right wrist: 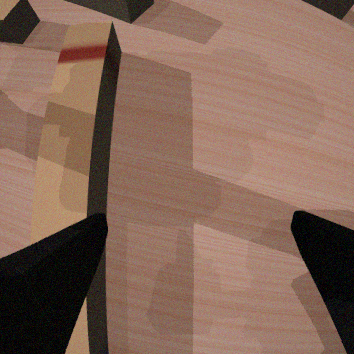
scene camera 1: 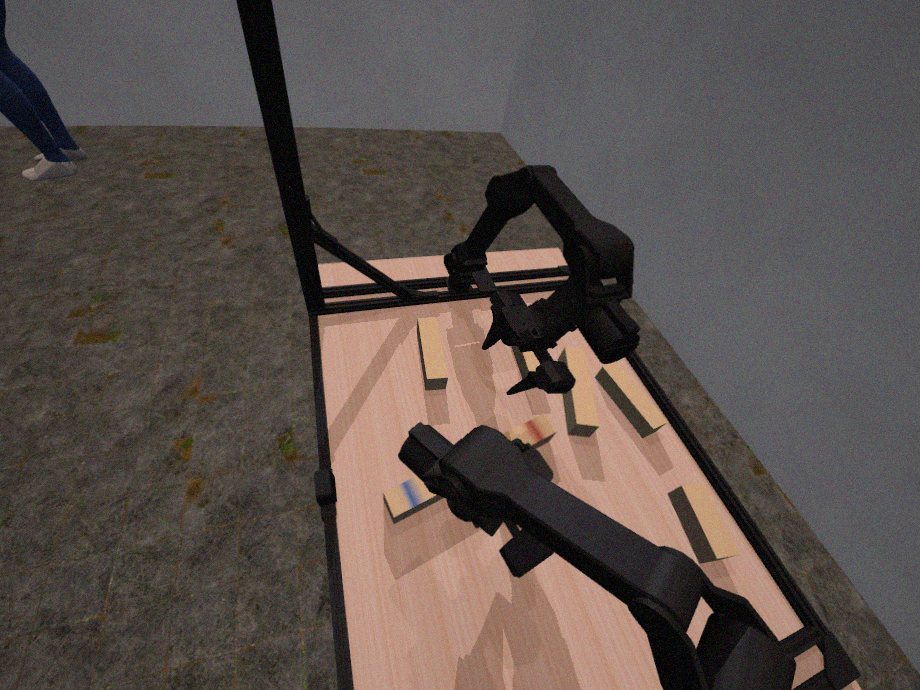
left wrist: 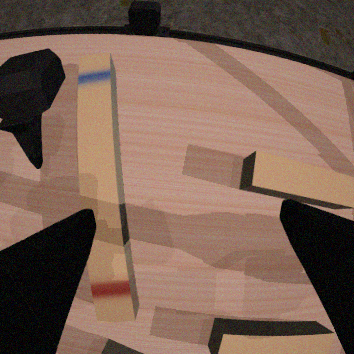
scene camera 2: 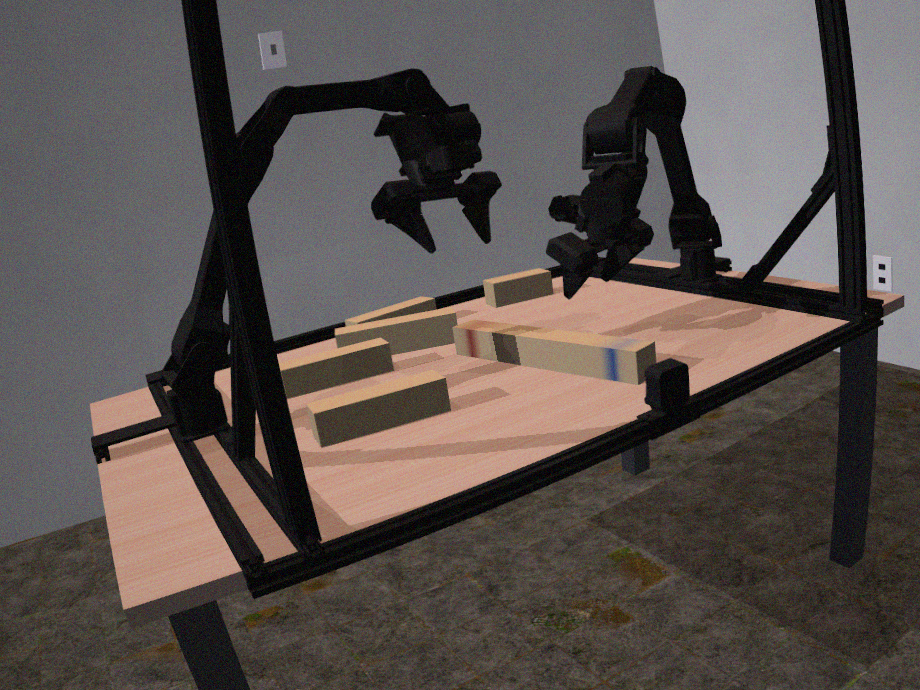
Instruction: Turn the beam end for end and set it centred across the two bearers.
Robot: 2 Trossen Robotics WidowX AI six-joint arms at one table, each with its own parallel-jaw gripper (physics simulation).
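Seen in the pictures: left gripper, fingertip midpoint: (scene camera 1: 495, 370) (left wrist: 188, 214) (scene camera 2: 461, 247); right gripper, fingertip midpoint: (right wrist: 201, 222) (left wrist: 1, 171) (scene camera 2: 586, 288); left arm's base, link origin: (scene camera 1: 458, 285) (scene camera 2: 201, 430); right arm's base, link origin: (scene camera 2: 699, 278).
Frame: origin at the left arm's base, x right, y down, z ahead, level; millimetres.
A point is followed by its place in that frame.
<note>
The beam (scene camera 1: 536, 429) {x -23, y -25, z 445 mm} (scene camera 2: 557, 352) {x 153, y -9, z 463 mm} (left wrist: 97, 140) {x 148, y -25, z 481 mm} (right wrist: 75, 90) {x 20, y -25, z 457 mm} is a long pale wooden bar with a red band near one end and a blue band near the other. It lies flat on the table, red end toward the left in scene camera 2. Several shorter plain wooden blocks lie apart from it; I cannot tell which two are the bearers. My left gripper (scene camera 1: 499, 369) {x 74, y -164, z 384 mm} (scene camera 2: 460, 245) {x 74, y -164, z 384 mm} (left wrist: 188, 214) {x 74, y -164, z 384 mm} is open and empty, high above the table near the red end. My right gripper (scene camera 2: 587, 288) {x 95, y -67, z 568 mm} (right wrist: 201, 222) {x 95, y -67, z 568 mm} is open and empty above the table beside the beam, mostly hidden in scene camera 1.
Plain blocks (scene camera 1: 431, 352) {x 132, y -25, z 225 mm} (scene camera 2: 378, 408) {x 148, y -10, z 200 mm} (left wrist: 300, 175) {x 132, y -25, z 226 mm} lie on the left of the table in scene camera 2, with another block (scene camera 1: 702, 519) {x -252, y -28, z 679 mm} (scene camera 2: 517, 288) {x -245, y -8, z 665 mm} near the far edge. A black frame with uprights borders the table, and a small black box (scene camera 2: 667, 386) {x 383, y -16, z 446 mm} sits on its near rail.
</note>
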